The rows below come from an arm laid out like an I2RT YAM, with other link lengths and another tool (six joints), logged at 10 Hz.
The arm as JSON. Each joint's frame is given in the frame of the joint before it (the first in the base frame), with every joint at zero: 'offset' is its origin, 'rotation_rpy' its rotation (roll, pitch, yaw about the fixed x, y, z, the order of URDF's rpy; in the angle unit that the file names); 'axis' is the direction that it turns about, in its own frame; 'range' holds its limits. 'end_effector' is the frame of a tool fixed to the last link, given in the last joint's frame.
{
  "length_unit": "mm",
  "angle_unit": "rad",
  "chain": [
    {
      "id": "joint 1",
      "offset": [
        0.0,
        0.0,
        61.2
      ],
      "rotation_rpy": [
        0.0,
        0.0,
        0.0
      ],
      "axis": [
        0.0,
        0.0,
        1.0
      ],
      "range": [
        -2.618,
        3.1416
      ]
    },
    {
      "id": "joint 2",
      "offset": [
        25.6,
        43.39,
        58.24
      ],
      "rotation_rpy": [
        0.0,
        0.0,
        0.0
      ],
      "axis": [
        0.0,
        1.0,
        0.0
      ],
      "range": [
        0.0,
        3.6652
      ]
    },
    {
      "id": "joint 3",
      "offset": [
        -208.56,
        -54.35,
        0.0
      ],
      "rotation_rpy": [
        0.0,
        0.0,
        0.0
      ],
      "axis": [
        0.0,
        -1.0,
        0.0
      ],
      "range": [
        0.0,
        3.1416
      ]
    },
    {
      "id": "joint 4",
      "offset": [
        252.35,
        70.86,
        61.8
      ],
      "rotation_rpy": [
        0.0,
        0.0,
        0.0
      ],
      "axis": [
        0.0,
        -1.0,
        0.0
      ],
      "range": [
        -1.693,
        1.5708
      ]
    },
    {
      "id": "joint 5",
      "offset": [
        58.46,
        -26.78,
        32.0
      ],
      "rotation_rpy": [
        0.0,
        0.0,
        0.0
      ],
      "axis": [
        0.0,
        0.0,
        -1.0
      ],
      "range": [
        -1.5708,
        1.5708
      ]
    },
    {
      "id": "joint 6",
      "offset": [
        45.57,
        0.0,
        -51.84
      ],
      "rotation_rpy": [
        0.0,
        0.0,
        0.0
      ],
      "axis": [
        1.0,
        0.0,
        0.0
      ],
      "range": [
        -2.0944,
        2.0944
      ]
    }
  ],
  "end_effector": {
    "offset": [
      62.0,
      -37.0,
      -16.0
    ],
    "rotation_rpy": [
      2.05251,
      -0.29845,
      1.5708
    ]
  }
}
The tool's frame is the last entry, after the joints.
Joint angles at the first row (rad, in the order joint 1, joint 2, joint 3, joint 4, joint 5, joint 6):
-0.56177, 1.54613, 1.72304, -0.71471, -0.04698, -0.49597
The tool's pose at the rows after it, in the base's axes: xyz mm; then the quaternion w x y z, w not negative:
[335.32 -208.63 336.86 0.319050 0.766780 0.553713 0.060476]
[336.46 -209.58 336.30 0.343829 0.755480 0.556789 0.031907]
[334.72 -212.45 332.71 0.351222 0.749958 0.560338 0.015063]
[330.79 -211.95 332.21 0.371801 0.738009 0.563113 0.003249]
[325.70 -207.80 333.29 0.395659 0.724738 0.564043 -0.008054]
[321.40 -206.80 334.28 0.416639 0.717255 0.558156 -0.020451]
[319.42 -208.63 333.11 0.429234 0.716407 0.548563 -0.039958]
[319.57 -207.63 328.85 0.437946 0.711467 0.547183 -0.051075]
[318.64 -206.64 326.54 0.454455 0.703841 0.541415 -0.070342]
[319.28 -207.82 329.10 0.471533 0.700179 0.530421 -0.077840]
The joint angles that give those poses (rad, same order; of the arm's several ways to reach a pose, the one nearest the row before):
-0.54108, 1.49129, 1.62126, -0.58734, -0.00348, -0.59484
-0.53085, 1.47817, 1.57909, -0.53225, 0.04165, -0.65652
-0.53747, 1.46774, 1.54721, -0.50835, 0.05241, -0.69459
-0.54131, 1.42752, 1.48301, -0.45166, 0.05830, -0.73923
-0.53680, 1.37533, 1.41119, -0.39132, 0.07169, -0.78210
-0.53533, 1.34057, 1.35801, -0.33565, 0.09470, -0.81454
-0.53194, 1.33309, 1.32977, -0.29608, 0.13678, -0.84148
-0.52535, 1.32304, 1.29263, -0.25573, 0.15631, -0.86497
-0.51694, 1.30862, 1.24791, -0.19709, 0.19167, -0.90502
-0.51343, 1.30897, 1.23237, -0.14398, 0.21616, -0.92378

